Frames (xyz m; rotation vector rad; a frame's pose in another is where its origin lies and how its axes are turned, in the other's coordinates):
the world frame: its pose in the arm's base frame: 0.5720 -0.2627 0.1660 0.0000 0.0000 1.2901
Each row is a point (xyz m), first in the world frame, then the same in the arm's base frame.
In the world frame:
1: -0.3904 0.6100 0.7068
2: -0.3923 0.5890 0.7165
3: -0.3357 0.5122 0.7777
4: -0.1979 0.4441 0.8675
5: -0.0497 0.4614 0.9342
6: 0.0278 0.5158 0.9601
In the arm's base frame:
1: -0.1223 -0.4688 0.8728
2: -0.1026 -0.4765 0.8825
3: -0.0132 -0.4434 0.9437
4: 0.0905 -0.3298 1.0335
5: 0.1149 -0.1826 1.1002
6: 0.0841 -0.0931 1.1261

